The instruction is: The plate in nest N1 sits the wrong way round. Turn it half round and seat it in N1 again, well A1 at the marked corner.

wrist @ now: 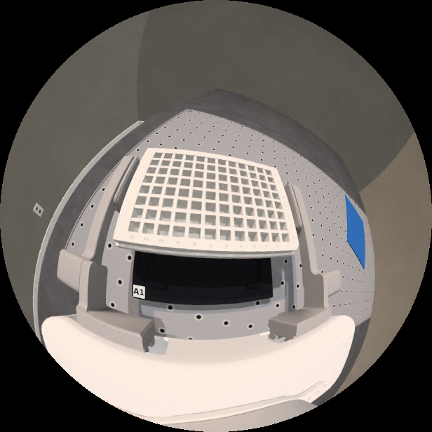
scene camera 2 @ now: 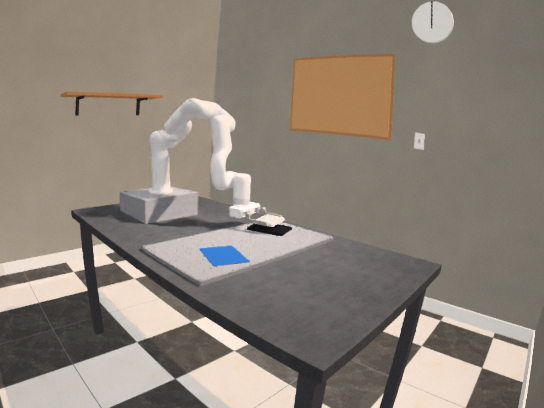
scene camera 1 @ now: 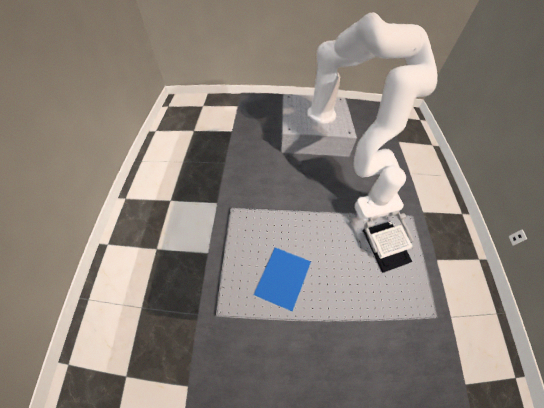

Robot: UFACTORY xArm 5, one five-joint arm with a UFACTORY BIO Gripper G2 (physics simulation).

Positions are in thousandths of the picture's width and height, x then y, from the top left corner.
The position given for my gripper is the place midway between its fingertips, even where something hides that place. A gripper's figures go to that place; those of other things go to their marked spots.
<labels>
My gripper (wrist: 501, 397): 0.11 m from the lens. A white well plate (wrist: 418, 469) is 0.09 m from the lens. A black nest (wrist: 439, 649) is 0.11 m from the lens.
</labels>
